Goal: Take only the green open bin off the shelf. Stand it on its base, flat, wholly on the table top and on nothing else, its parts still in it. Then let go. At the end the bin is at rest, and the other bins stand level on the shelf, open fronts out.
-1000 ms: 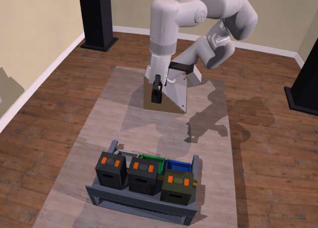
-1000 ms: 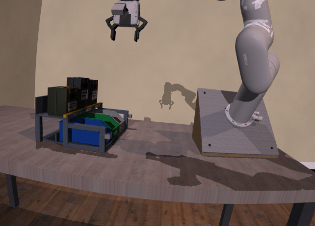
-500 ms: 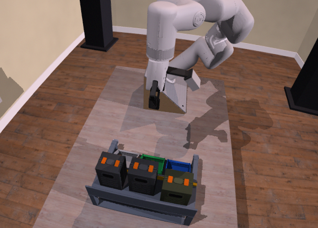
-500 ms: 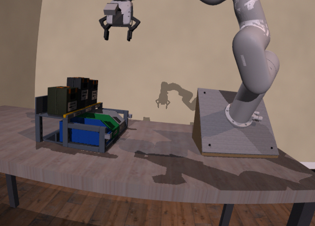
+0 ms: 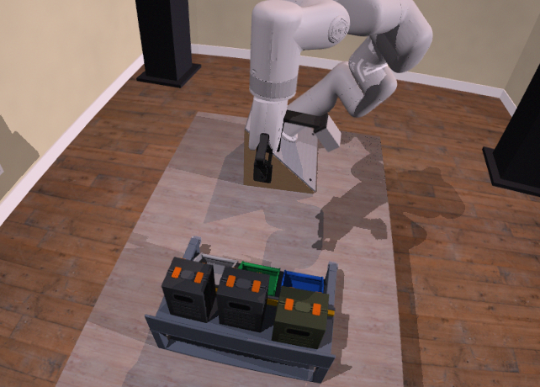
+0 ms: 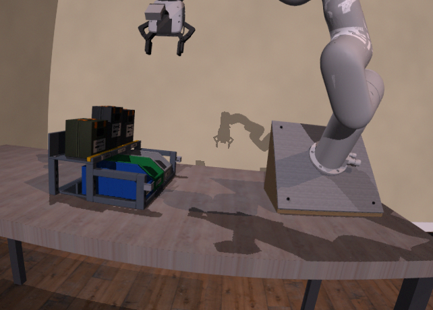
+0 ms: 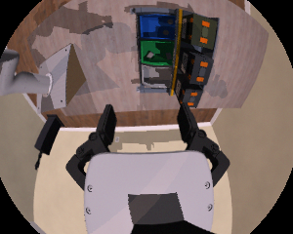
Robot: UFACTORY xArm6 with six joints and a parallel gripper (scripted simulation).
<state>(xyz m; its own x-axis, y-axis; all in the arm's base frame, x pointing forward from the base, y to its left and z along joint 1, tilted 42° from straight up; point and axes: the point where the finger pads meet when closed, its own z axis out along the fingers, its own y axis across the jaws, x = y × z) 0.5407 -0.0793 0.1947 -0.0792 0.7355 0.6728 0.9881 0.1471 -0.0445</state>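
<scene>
Right now my hand is 360 mm above the green open bin, 70 mm short of it and 10 mm to the right of it. Also, from my hand: grey bin: 360 mm below, 110 mm to the right, 80 mm ahead; then olive box: 250 mm below, 160 mm ahead, 130 mm to the left; then blue bin: 360 mm below, 120 mm to the left, 60 mm ahead.
</scene>
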